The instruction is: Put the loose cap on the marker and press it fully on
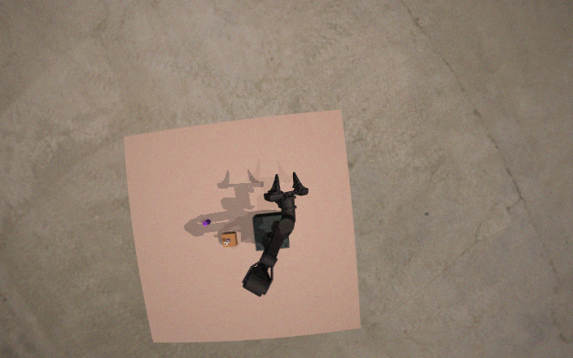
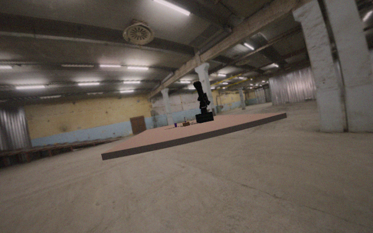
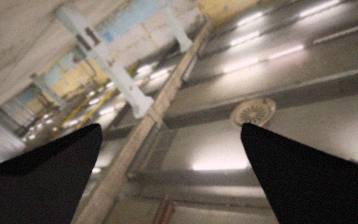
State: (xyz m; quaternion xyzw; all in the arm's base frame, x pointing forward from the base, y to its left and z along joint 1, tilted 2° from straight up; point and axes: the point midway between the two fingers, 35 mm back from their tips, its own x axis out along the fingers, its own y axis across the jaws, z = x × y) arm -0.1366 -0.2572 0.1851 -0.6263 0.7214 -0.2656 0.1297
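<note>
Now: the purple cap 490 mm ahead of my gripper tip, 150 mm to the left of it and 260 mm below it. From my gripper tip the other things lie so: holder block (390 mm ahead, 270 mm to the left, 260 mm below).
</note>
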